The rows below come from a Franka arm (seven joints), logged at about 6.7 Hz.
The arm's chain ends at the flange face. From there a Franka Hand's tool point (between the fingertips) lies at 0.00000 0.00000 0.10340 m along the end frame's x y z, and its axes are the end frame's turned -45 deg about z.
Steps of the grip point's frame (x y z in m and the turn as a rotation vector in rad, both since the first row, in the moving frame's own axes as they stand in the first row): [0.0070 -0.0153 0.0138 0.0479 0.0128 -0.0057]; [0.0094 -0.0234 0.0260 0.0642 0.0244 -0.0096]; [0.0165 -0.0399 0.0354 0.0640 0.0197 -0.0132]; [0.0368 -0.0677 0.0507 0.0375 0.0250 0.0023]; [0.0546 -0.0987 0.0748 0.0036 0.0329 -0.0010]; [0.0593 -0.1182 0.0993 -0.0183 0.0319 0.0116]
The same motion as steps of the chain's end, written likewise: [-0.0033 -0.0113 0.0139 0.0429 -0.0248 -0.0057]; [-0.0070 -0.0167 0.0262 0.0626 -0.0281 -0.0096]; [-0.0133 -0.0338 0.0356 0.0592 -0.0313 -0.0132]; [-0.0209 -0.0693 0.0508 0.0442 -0.0088 0.0023]; [-0.0333 -0.1057 0.0749 0.0258 0.0207 -0.0010]; [-0.0453 -0.1245 0.0994 0.0096 0.0355 0.0116]
